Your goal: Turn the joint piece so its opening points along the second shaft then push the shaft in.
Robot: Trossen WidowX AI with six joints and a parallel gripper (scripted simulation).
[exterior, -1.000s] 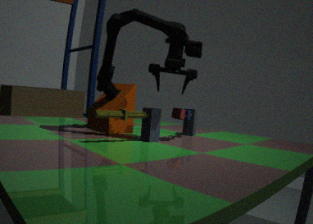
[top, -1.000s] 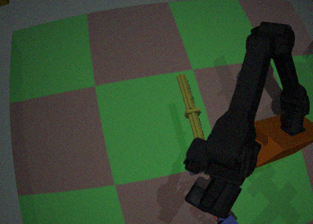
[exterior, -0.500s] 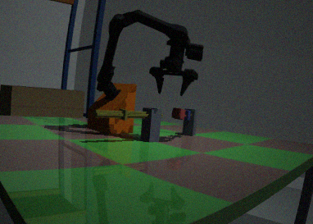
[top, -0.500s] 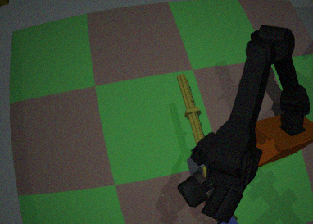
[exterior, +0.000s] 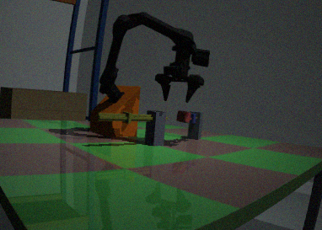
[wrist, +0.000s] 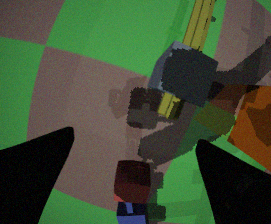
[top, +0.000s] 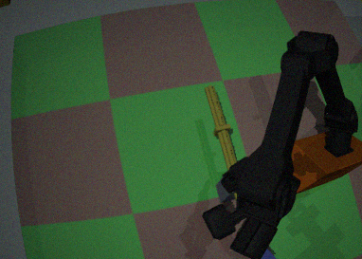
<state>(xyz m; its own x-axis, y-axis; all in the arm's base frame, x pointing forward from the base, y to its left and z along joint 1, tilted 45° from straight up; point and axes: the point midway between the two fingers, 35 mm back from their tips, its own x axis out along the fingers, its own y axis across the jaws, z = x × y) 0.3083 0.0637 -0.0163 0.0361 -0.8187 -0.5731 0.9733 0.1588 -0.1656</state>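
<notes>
The square joint piece lies 2 cm behind my gripper tip, 8 cm to the left of it and 6 cm below it.
</notes>
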